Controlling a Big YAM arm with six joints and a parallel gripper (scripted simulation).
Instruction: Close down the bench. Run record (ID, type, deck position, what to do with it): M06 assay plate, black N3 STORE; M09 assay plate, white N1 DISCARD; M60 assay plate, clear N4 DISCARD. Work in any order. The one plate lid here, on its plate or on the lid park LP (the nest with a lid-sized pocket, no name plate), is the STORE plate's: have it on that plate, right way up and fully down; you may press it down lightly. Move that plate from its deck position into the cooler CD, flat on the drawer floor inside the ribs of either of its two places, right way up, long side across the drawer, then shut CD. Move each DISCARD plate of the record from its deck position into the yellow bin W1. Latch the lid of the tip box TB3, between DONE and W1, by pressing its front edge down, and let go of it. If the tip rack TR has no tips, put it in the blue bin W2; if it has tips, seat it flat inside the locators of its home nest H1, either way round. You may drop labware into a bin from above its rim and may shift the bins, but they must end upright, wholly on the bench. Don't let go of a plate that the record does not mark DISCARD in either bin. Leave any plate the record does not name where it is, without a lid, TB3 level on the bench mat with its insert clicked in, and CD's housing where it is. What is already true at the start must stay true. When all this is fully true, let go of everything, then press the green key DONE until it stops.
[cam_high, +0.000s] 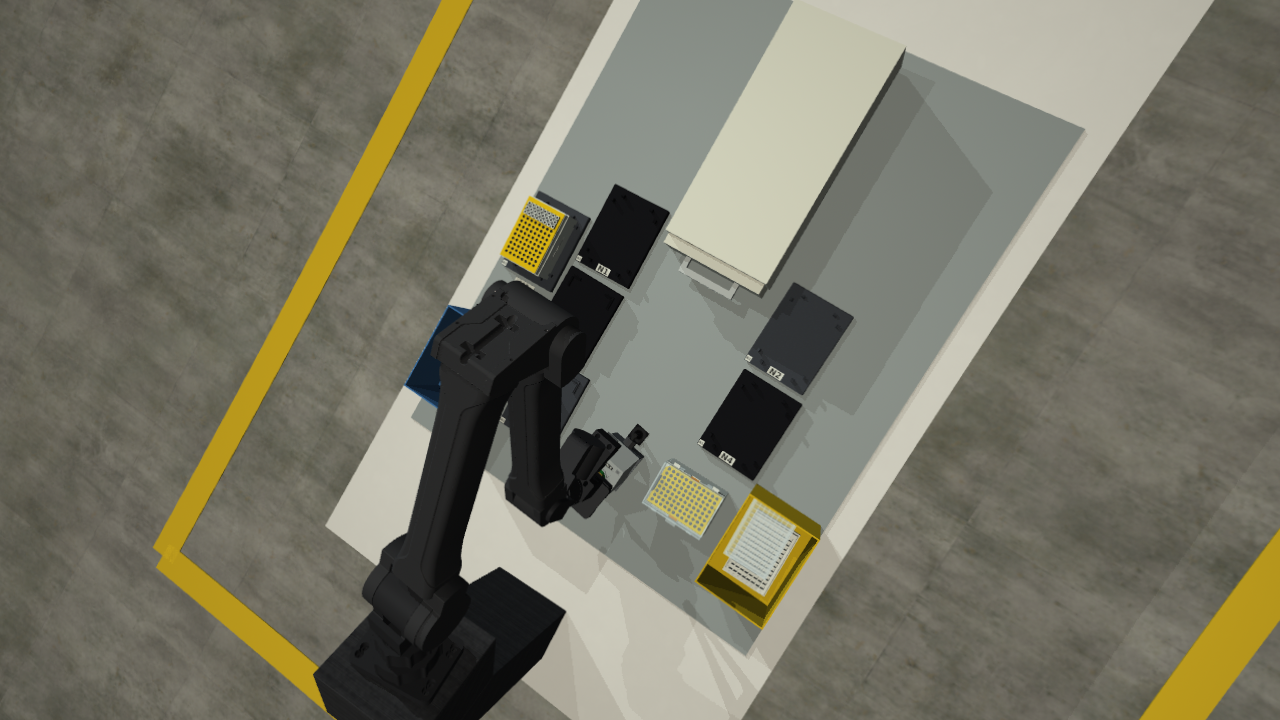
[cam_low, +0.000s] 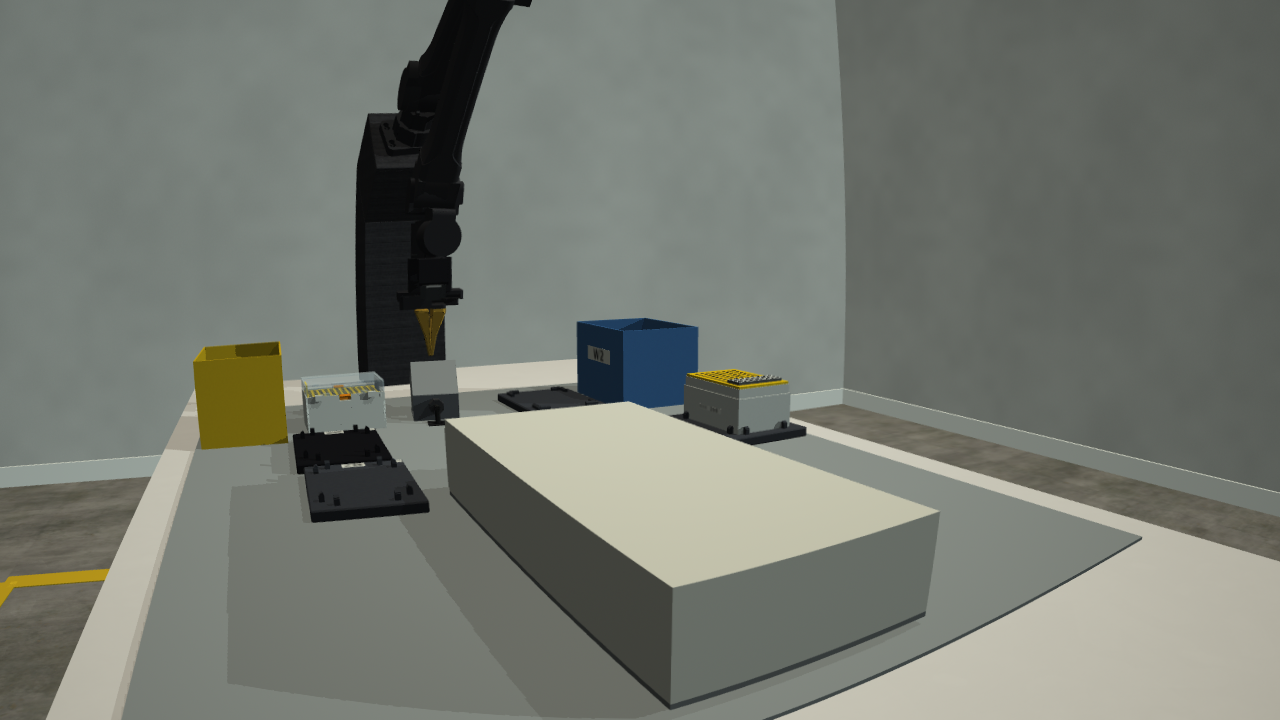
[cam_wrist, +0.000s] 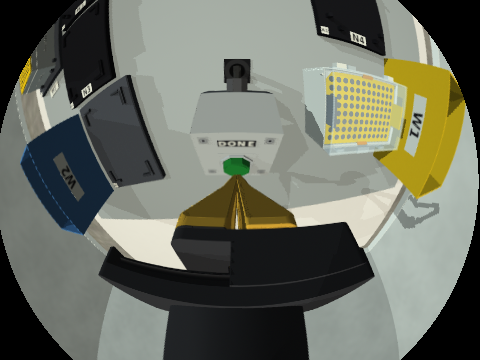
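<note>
The green DONE key is 30 mm below my hand. Round my hand: tip box lid (160 mm to the right, 40 mm below, 10 mm ahead); tip box TB3 (160 mm to the right, 50 mm below, 10 mm ahead); lid park LP (170 mm to the left, 90 mm below, 80 mm ahead).
</note>
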